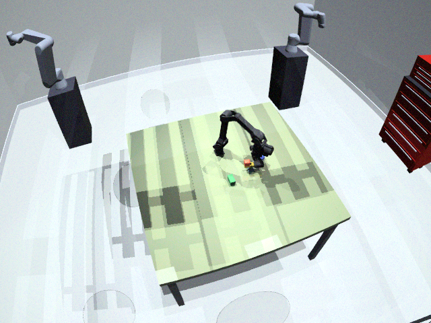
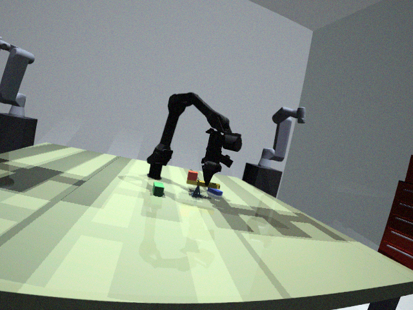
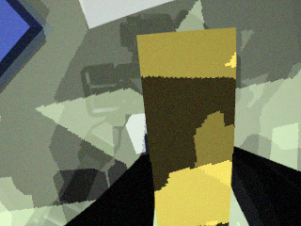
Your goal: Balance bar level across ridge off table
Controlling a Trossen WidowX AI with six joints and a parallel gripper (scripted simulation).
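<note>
My gripper tip is 10 mm past the yellow bar, 40 mm to the left of it and 10 mm below it. Round my gripper tip: blue block 90 mm behind, 80 mm to the left, 40 mm below; green block 40 mm ahead, 190 mm to the right, 30 mm below.
</note>
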